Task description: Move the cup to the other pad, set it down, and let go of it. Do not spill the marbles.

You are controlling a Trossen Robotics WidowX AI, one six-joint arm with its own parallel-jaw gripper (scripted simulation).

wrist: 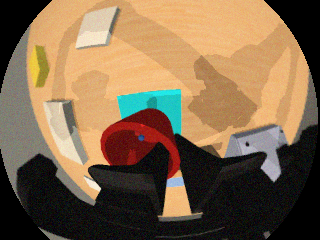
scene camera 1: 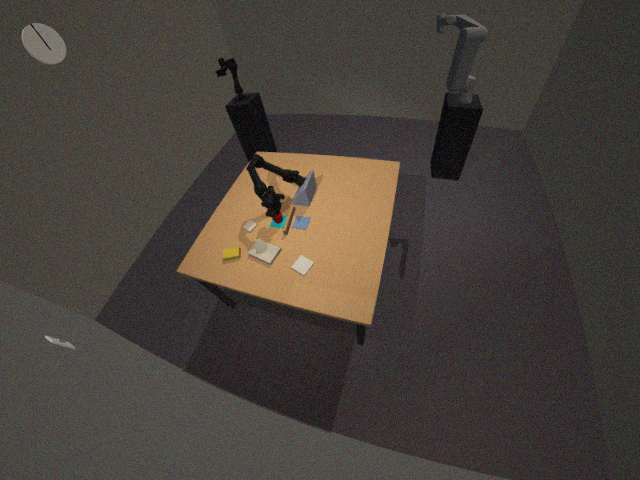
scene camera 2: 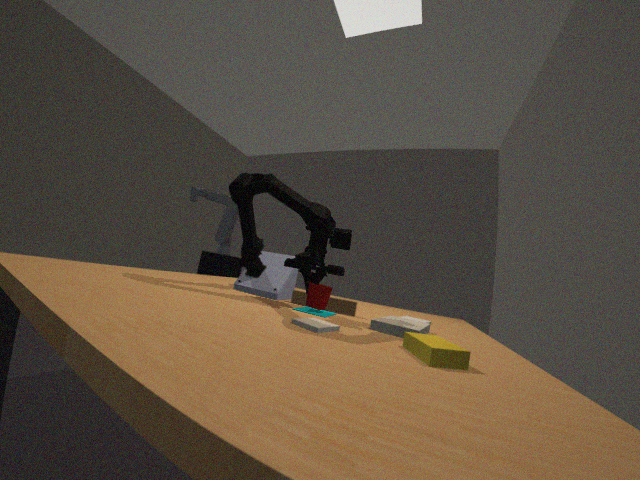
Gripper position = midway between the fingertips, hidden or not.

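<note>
From the wrist I can see a red cup [wrist: 120, 146], a cyan pad [wrist: 169, 102], a grey slab [wrist: 60, 117] and my gripper [wrist: 171, 137]. My gripper [scene camera 2: 309, 294] is there in the scene camera as well, and so is the slab [scene camera 2: 396, 326], along with a yellow block [scene camera 2: 437, 352].
</note>
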